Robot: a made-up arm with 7 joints. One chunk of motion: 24 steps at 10 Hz.
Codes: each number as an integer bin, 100 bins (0 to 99) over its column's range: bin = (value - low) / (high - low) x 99, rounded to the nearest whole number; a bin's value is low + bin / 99 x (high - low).
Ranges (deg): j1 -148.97..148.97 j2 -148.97..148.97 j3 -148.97..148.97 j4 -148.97..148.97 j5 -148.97..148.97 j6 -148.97..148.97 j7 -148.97..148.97
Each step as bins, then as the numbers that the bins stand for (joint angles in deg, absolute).
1 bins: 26 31 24 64 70 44 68
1 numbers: -70.72 -55.68 -76.74 43.64 61.69 -16.55 55.68
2 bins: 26 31 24 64 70 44 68
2 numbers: -70.72 -55.68 -76.74 43.64 61.69 -16.55 55.68
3 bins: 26 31 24 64 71 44 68
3 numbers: -70.72 -55.68 -76.74 43.64 64.70 -16.55 55.68
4 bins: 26 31 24 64 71 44 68
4 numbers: -70.72 -55.68 -76.74 43.64 64.70 -16.55 55.68
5 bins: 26 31 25 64 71 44 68
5 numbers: -70.72 -55.68 -73.73 43.64 64.70 -16.55 55.68
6 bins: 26 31 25 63 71 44 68
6 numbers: -70.72 -55.68 -73.73 40.63 64.70 -16.55 55.68
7 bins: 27 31 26 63 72 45 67
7 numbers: -67.71 -55.68 -70.72 40.63 67.71 -13.54 52.67
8 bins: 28 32 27 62 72 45 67
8 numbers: -64.70 -52.67 -67.71 37.62 67.71 -13.54 52.67
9 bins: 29 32 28 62 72 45 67
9 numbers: -61.69 -52.67 -64.70 37.62 67.71 -13.54 52.67
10 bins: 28 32 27 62 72 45 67
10 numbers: -64.70 -52.67 -67.71 37.62 67.71 -13.54 52.67
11 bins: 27 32 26 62 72 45 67
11 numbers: -67.71 -52.67 -70.72 37.62 67.71 -13.54 52.67
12 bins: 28 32 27 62 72 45 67
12 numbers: -64.70 -52.67 -67.71 37.62 67.71 -13.54 52.67
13 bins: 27 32 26 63 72 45 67
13 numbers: -67.71 -52.67 -70.72 40.63 67.71 -13.54 52.67
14 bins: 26 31 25 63 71 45 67
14 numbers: -70.72 -55.68 -73.73 40.63 64.70 -13.54 52.67
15 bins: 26 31 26 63 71 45 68
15 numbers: -70.72 -55.68 -70.72 40.63 64.70 -13.54 55.68
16 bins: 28 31 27 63 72 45 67
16 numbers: -64.70 -55.68 -67.71 40.63 67.71 -13.54 52.67
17 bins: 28 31 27 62 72 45 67
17 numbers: -64.70 -55.68 -67.71 37.62 67.71 -13.54 52.67
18 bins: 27 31 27 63 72 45 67
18 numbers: -67.71 -55.68 -67.71 40.63 67.71 -13.54 52.67
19 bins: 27 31 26 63 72 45 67
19 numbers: -67.71 -55.68 -70.72 40.63 67.71 -13.54 52.67
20 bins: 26 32 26 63 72 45 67
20 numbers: -70.72 -52.67 -70.72 40.63 67.71 -13.54 52.67
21 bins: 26 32 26 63 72 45 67
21 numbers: -70.72 -52.67 -70.72 40.63 67.71 -13.54 52.67
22 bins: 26 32 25 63 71 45 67
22 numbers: -70.72 -52.67 -73.73 40.63 64.70 -13.54 52.67
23 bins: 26 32 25 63 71 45 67
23 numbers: -70.72 -52.67 -73.73 40.63 64.70 -13.54 52.67
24 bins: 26 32 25 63 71 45 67
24 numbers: -70.72 -52.67 -73.73 40.63 64.70 -13.54 52.67
